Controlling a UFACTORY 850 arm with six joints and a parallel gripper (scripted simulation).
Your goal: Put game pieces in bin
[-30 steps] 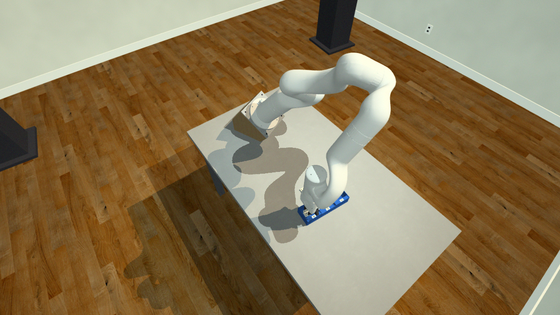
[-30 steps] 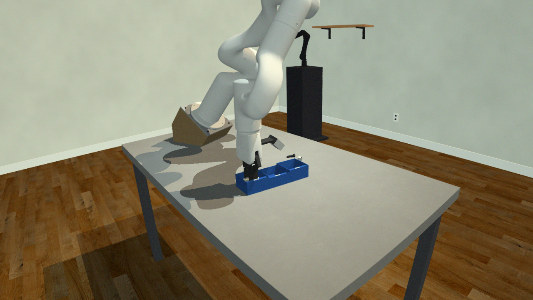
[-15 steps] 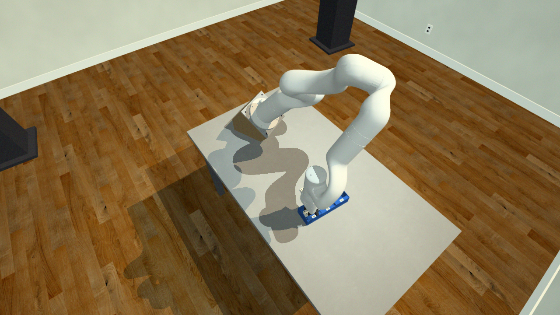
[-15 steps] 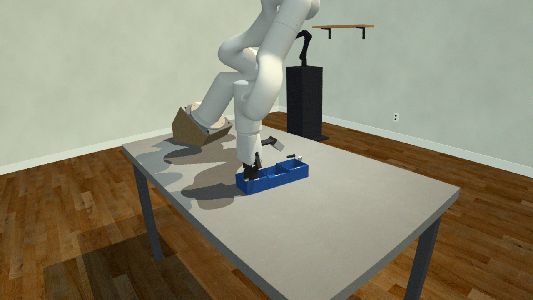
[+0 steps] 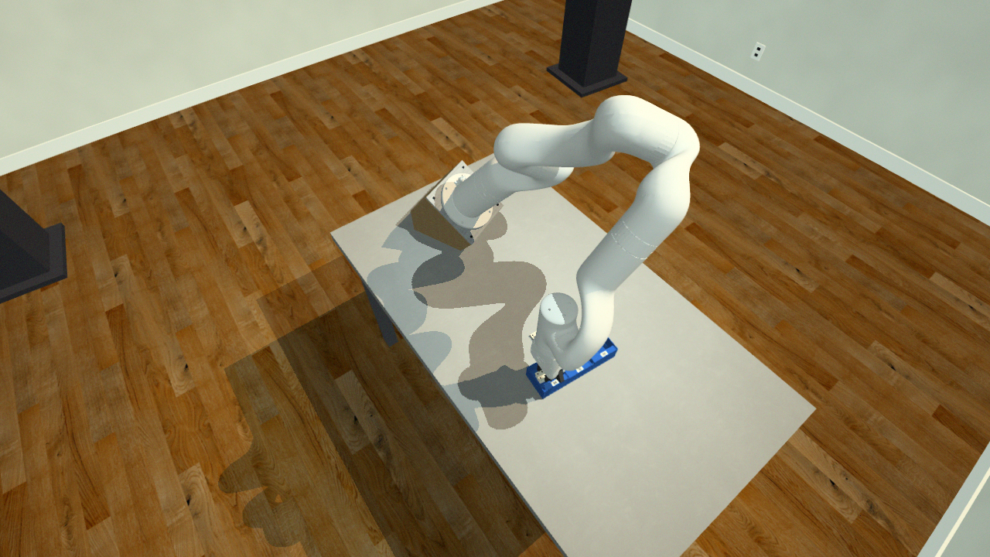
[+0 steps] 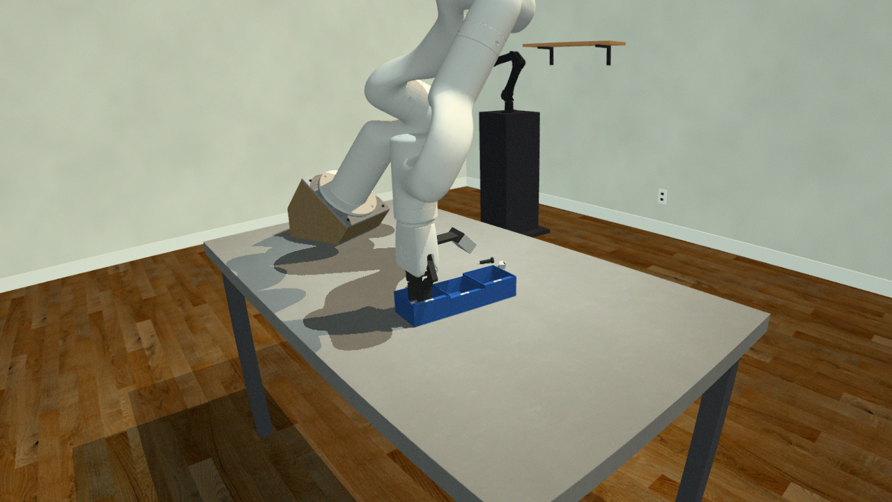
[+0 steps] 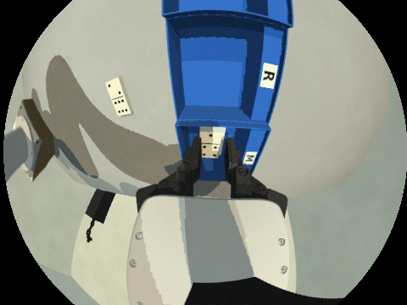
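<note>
Now: hand 3 cm above the white domino. Also, from my hand: blue three-part bin: 1 cm ahead, 8 cm to the left, 2 cm below; then white part: 10 cm behind, 29 cm to the left, 4 cm below; then black bolt: 14 cm behind, 28 cm to the left, 4 cm below.
</note>
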